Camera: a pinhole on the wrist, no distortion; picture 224 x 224 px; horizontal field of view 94.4 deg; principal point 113.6 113.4 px. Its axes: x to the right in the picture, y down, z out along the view. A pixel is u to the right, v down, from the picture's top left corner.
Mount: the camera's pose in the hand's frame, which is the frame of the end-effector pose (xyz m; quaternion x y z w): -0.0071 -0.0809 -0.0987 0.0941 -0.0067 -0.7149 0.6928
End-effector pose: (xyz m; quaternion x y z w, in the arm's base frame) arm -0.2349 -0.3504 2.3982 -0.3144 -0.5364 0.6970 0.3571
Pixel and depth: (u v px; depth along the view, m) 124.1 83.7 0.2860
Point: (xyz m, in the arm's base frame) -0.2785 -0.5225 2.5803
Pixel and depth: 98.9 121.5 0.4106
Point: -0.4648 -0.5311 2.5438
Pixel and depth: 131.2 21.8 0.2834
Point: -0.1619 -0.6447 2.5946
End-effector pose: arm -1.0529 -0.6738 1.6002 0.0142 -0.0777 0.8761 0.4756
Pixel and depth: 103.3 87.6 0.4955
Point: -0.8896 -0.8492 1.9634
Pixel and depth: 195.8 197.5 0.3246
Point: -0.8515 -0.3339 1.8893
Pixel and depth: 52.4 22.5 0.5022
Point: -0.9350 -1.2426 1.8946
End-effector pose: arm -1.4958 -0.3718 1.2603 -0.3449 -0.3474 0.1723 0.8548
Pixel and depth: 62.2 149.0 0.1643
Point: -1.5334 -0.3351 1.3309
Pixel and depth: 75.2 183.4 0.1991
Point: -1.5137 -0.2864 1.3987
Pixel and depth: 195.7 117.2 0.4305
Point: -1.7147 -0.6025 1.7135
